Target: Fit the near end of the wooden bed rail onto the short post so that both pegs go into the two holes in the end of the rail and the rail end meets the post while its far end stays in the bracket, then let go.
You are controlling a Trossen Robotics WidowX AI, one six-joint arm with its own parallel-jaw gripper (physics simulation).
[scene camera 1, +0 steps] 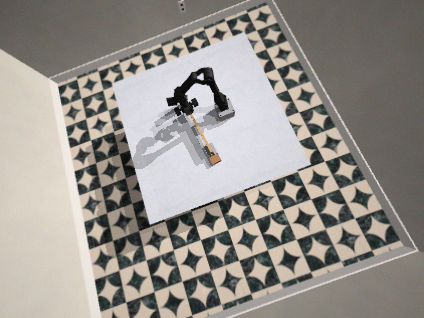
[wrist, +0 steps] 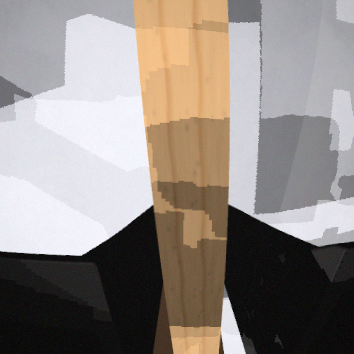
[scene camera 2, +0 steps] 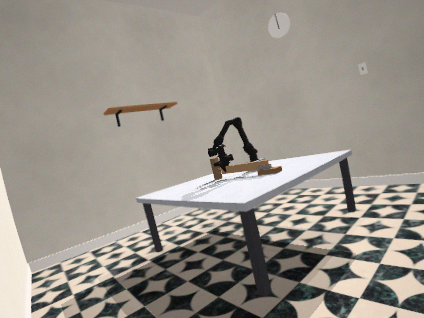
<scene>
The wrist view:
gripper
wooden bed rail: gripped by the gripper
</scene>
